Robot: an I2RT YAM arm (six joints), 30 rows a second.
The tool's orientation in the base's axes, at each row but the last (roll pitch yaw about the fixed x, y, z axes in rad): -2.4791, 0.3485, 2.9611; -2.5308, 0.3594, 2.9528; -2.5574, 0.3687, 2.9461; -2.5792, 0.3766, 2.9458; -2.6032, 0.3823, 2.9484
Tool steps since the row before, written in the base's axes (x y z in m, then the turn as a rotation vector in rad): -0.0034, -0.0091, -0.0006, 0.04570, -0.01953, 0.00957; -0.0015, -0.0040, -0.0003, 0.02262, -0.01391, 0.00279; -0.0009, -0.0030, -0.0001, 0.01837, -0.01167, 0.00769; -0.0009, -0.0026, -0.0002, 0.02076, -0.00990, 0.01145; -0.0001, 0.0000, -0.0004, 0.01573, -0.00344, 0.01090
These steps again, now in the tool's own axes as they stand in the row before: 0.0018, -0.0076, 0.0059, -0.04882, -0.00403, 0.01273; 0.0008, -0.0034, 0.0024, -0.02422, -0.00420, 0.01042; 0.0003, -0.0026, 0.0017, -0.02170, -0.00650, 0.00446; 0.0004, -0.0023, 0.0015, -0.02494, -0.00611, 0.00095; 0.0002, 0.0002, 0.0003, -0.01900, -0.00241, -0.00334
